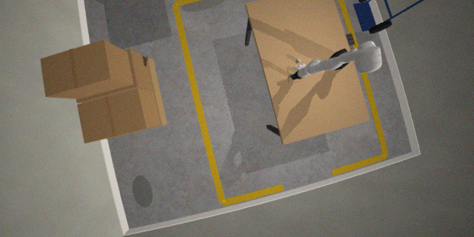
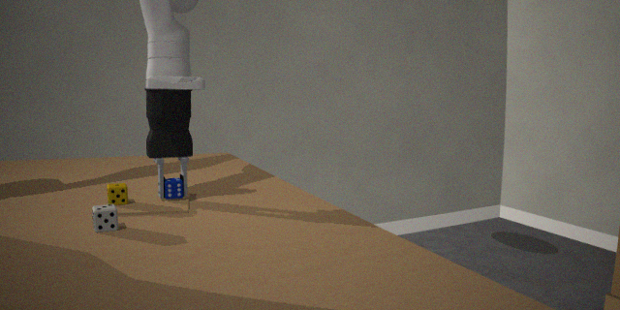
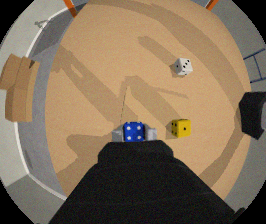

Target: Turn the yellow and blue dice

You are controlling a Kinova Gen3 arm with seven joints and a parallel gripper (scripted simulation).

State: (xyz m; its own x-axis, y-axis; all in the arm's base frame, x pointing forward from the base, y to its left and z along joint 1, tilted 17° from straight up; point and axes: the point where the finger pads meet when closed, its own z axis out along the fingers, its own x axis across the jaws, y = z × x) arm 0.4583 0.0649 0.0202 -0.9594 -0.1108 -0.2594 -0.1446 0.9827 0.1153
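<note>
My gripper is now right at the blue die. Round my hand: white die (90 mm behind, 140 mm to the right, 10 mm below); then tan mat (40 mm behind, 10 mm to the right, 20 mm below); then yellow die (90 mm behind, 10 mm to the right, 10 mm below).
</note>
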